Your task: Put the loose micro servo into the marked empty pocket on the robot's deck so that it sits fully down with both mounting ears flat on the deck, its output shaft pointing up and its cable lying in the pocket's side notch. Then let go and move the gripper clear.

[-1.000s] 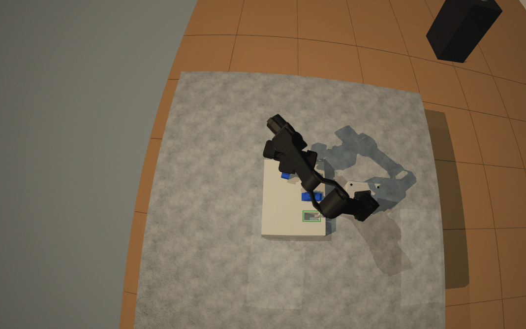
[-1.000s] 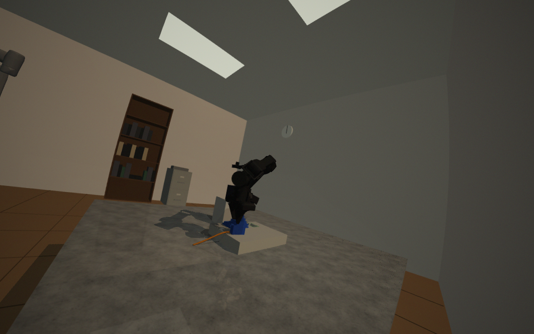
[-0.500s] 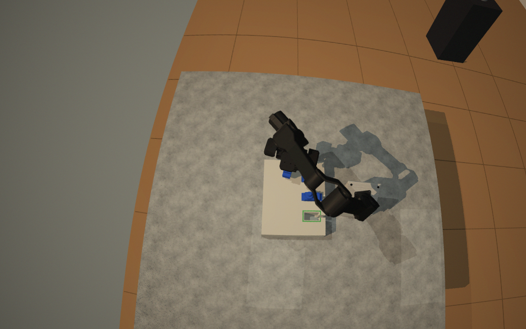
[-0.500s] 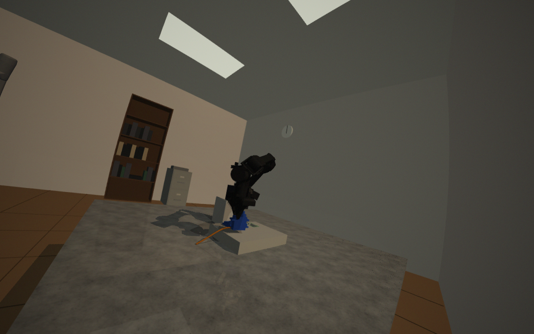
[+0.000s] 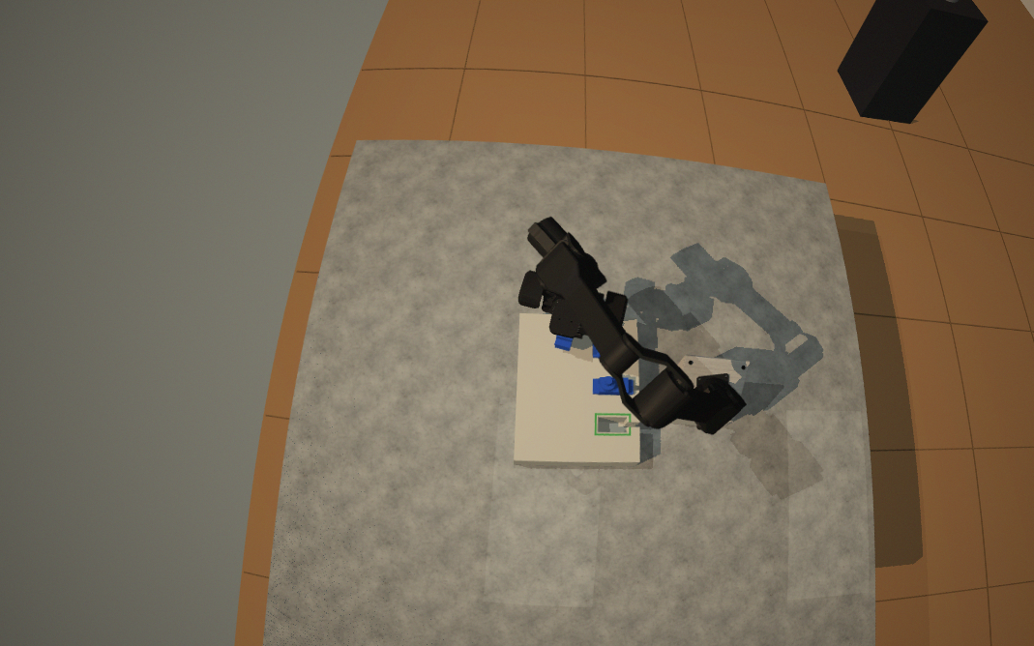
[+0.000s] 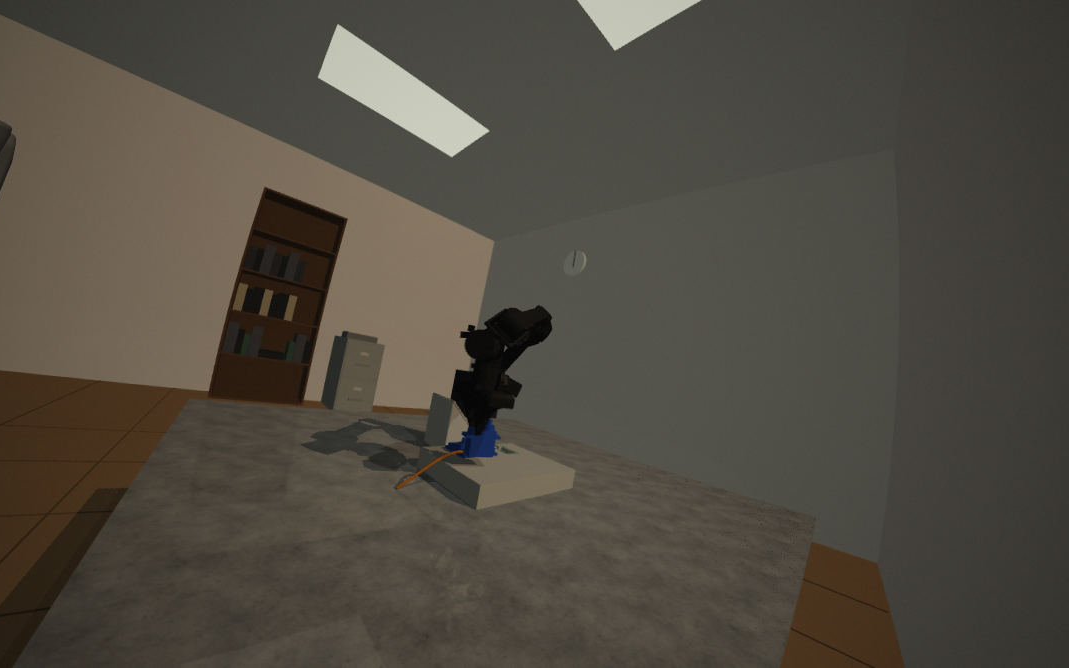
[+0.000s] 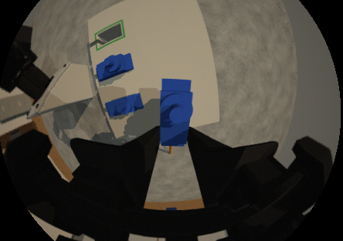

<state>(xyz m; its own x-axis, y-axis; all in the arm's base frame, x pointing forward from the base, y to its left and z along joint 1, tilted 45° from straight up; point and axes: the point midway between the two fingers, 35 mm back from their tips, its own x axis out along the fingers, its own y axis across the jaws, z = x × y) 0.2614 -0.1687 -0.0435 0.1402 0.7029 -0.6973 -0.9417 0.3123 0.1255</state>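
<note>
My gripper tip is 20 mm short of the cream deck, 110 mm to the right of it and 100 mm above it.
</note>
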